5 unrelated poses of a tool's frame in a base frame.
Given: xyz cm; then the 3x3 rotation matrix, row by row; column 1 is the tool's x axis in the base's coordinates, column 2 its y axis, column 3 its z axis. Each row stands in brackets.
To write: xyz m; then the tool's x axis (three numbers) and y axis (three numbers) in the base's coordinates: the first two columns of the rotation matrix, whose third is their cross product. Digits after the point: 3 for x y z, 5 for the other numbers.
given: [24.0 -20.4 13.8], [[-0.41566 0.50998 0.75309], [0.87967 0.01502 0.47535], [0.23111 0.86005 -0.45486]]
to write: 0.240 -0.204 0.138 -0.41566 0.87967 0.23111 0.50998 0.01502 0.86005
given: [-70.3 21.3 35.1], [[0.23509 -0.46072 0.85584], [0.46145 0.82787 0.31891], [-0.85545 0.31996 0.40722]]
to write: -0.703 0.213 0.351 0.23509 0.46145 -0.85545 -0.46072 0.82787 0.31996
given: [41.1 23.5 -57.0], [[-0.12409 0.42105 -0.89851], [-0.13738 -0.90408 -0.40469], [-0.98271 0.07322 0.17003]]
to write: 0.411 0.235 -0.570 -0.12409 -0.13738 -0.98271 0.42105 -0.90408 0.07322
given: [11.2 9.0 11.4], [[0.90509 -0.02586 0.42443], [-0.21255 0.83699 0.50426], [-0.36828 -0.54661 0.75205]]
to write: 0.112 0.090 0.114 0.90509 -0.21255 -0.36828 -0.02586 0.83699 -0.54661
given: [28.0 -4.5 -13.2], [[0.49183 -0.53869 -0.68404], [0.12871 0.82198 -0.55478], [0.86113 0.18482 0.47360]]
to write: 0.280 -0.045 -0.132 0.49183 0.12871 0.86113 -0.53869 0.82198 0.18482
